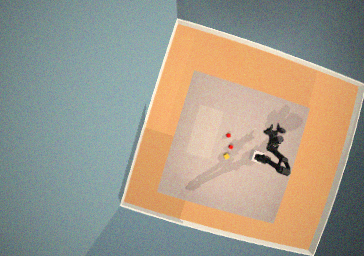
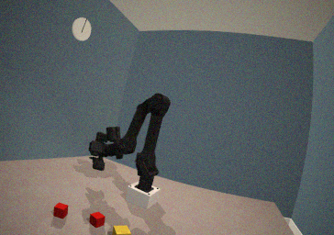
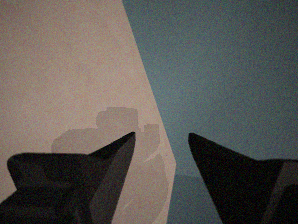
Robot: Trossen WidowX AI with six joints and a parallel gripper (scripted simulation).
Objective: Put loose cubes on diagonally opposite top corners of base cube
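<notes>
Now: the yellow base cube 32 cm ahead of my gripper tip, 44 cm to the left of it and 11 cm below it.
</notes>
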